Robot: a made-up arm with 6 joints. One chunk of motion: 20 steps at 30 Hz.
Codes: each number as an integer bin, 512 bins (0 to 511) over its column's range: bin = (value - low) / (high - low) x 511, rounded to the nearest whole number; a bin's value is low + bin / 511 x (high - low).
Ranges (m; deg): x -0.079..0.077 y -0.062..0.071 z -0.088..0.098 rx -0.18..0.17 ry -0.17..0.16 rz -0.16..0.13
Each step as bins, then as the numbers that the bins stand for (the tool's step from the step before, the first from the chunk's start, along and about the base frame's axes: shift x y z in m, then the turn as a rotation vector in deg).
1 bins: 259 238 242 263 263 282
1 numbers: 0.00007 -0.00005 0.00009 0.000 0.000 0.000
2 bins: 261 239 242 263 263 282
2 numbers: 0.00068 0.00021 0.00009 0.000 0.000 0.000
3 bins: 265 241 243 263 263 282
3 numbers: 0.00190 0.00073 0.00045 0.000 0.000 0.000
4 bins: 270 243 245 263 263 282
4 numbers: 0.00343 0.00125 0.00118 0.000 0.000 0.000
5 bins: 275 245 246 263 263 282
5 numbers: 0.00495 0.00177 0.00154 0.000 0.000 0.000
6 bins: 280 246 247 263 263 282
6 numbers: 0.00648 0.00203 0.00191 0.000 0.000 0.000
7 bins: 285 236 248 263 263 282
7 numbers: 0.00801 -0.00058 0.00227 0.000 0.000 0.000
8 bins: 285 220 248 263 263 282
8 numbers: 0.00801 -0.00474 0.00227 0.000 0.000 0.000
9 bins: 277 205 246 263 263 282
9 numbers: 0.00556 -0.00864 0.00154 0.000 0.000 0.000
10 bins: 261 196 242 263 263 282
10 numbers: 0.00068 -0.01099 0.00009 0.000 0.000 0.000
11 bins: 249 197 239 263 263 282
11 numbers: -0.00298 -0.01073 -0.00101 0.000 0.000 0.000
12 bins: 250 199 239 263 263 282
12 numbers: -0.00268 -0.01021 -0.00101 0.000 0.000 0.000
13 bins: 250 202 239 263 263 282
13 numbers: -0.00268 -0.00942 -0.00101 0.000 0.000 0.000
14 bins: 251 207 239 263 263 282
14 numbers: -0.00237 -0.00812 -0.00101 0.000 0.000 0.000
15 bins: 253 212 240 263 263 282
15 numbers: -0.00176 -0.00682 -0.00064 0.000 0.000 0.000
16 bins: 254 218 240 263 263 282
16 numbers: -0.00146 -0.00526 -0.00064 0.000 0.000 0.000
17 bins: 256 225 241 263 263 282
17 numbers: -0.00085 -0.00344 -0.00028 0.000 0.000 0.000
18 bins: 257 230 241 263 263 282
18 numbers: -0.00054 -0.00214 -0.00028 0.000 0.000 0.000
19 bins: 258 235 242 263 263 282
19 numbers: -0.00024 -0.00084 0.00009 0.000 0.000 0.000
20 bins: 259 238 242 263 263 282
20 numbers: 0.00007 -0.00005 0.00009 0.000 0.000 0.000
